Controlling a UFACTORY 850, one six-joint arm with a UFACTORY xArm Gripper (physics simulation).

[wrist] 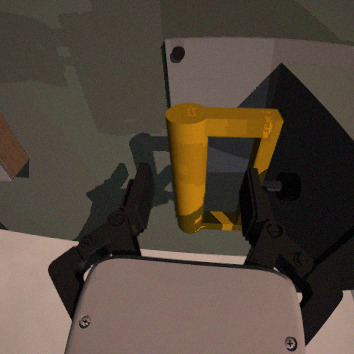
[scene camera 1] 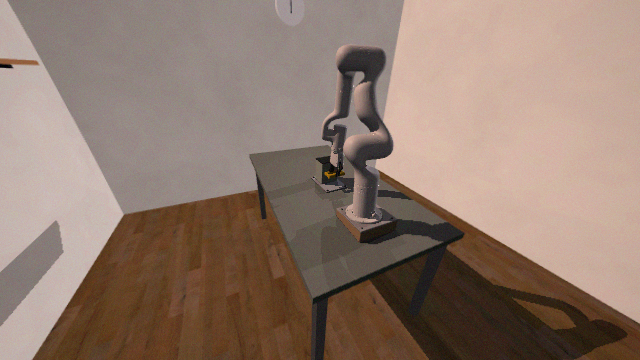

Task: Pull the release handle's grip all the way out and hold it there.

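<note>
The yellow release handle (scene camera 1: pixel 330 175) (wrist: pixel 271 131) is a rectangular loop with a thick round grip (wrist: pixel 189 175) on its outer side. A short metal rod (wrist: pixel 273 185) and a black collar (wrist: pixel 290 186) join it to the dark housing (scene camera 1: pixel 320 167) (wrist: pixel 320 145). My gripper (scene camera 1: pixel 337 172) (wrist: pixel 196 177) is open, with one finger on each side of the round grip. The right finger in the wrist view reaches into the loop; the left finger is outside it. Gaps show between both fingers and the grip. Part of the loop's rear bar is hidden behind the right finger.
The housing stands on a pale base plate (wrist: pixel 220 70) with a dark bolt (wrist: pixel 177 53) at its corner. The grey-green table (scene camera 1: pixel 300 220) carries it and the robot's wood-sided base (scene camera 1: pixel 376 230) (wrist: pixel 11 150). Shadows of the handle and gripper fall left in the wrist view.
</note>
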